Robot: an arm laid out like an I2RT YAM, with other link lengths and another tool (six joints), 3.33 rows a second.
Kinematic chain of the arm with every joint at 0, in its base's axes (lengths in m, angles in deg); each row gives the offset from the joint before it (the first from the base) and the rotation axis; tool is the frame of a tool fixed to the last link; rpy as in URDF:
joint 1: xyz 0 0 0.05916 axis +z
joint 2: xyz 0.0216 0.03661 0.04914 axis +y
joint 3: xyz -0.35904 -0.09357 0 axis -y
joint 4: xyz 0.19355 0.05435 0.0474 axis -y
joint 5: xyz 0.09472 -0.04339 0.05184 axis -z
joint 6: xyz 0.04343 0 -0.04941 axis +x
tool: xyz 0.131 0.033 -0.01 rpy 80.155 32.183 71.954
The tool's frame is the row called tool.
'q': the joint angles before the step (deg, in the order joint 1, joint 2, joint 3, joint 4, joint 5, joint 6). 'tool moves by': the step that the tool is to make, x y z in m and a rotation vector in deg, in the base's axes. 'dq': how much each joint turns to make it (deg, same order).
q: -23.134, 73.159, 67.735, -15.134, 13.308, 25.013
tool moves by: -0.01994, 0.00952, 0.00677, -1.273, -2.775, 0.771
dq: -0.411, -4.385, -3.886, 2.655, -1.094, -0.461
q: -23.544, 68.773, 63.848, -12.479, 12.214, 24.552
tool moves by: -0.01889, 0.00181, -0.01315, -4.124, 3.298, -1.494
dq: 1.074, -3.036, -3.556, 0.126, 3.987, -4.198
